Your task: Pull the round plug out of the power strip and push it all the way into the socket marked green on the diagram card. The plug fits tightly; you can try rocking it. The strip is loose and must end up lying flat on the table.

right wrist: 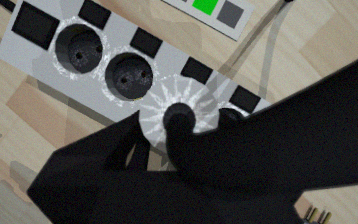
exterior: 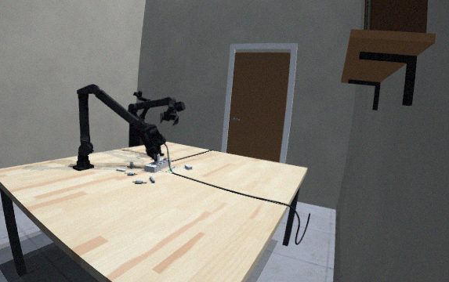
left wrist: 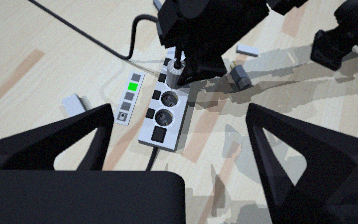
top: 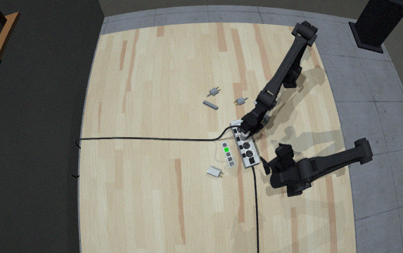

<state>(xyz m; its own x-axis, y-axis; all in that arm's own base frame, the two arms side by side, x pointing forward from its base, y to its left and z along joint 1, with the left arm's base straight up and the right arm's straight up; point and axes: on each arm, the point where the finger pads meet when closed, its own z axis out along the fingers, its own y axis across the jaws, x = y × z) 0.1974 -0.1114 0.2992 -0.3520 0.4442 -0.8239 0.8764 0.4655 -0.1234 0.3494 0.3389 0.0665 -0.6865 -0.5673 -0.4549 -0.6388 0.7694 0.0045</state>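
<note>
The round white plug lies 1 cm to the left of my right hand and 1 cm above it. Also, from my right hand: diagram card 8 cm to the left, 7 cm below, 7 cm ahead; then grey bar 18 cm to the right, 18 cm ahead, 6 cm below; then white adapter 19 cm to the left, 12 cm ahead, 6 cm below.
</note>
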